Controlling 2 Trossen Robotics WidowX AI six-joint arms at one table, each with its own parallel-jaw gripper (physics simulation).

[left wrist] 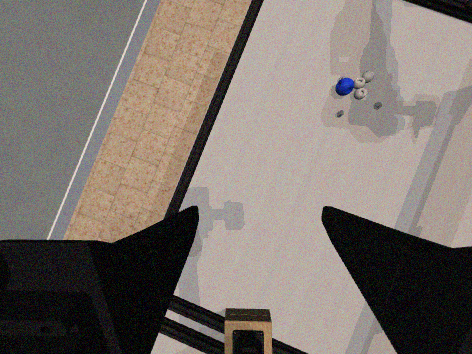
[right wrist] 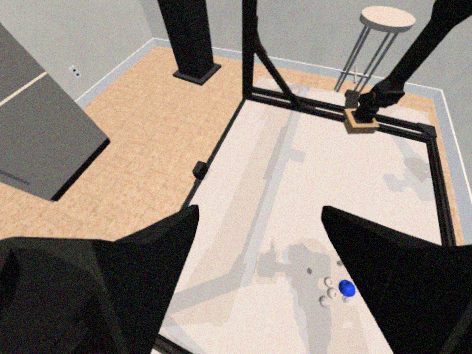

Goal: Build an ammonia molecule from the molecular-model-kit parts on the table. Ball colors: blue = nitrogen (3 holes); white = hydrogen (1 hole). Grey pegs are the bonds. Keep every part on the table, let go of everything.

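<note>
The blue ball [left wrist: 344, 86] [right wrist: 347, 288] lies on the table with three white balls clustered beside it: one white ball [left wrist: 359, 82] [right wrist: 332, 293], another white ball [left wrist: 360, 93] [right wrist: 328, 281] and a third white ball [left wrist: 368, 76] [right wrist: 325, 301]. Whether any are joined is too small to tell. One grey peg [left wrist: 340, 114] [right wrist: 340, 263] and another grey peg [left wrist: 377, 105] [right wrist: 309, 271] lie apart from them. A small grey bit beside the blue ball is partly hidden. My left gripper [left wrist: 259, 212] is open and empty, high above the table. My right gripper [right wrist: 259, 211] is open and empty, also high and away from the parts.
Black rails [left wrist: 215, 102] [right wrist: 436, 187] edge the table [left wrist: 280, 150] [right wrist: 340, 170]. A tan arm base [left wrist: 248, 315] [right wrist: 361, 129] stands at one rail, with a black arm [right wrist: 400, 70] rising above it in the right wrist view. A black upright post [right wrist: 248, 50] stands at a table corner.
</note>
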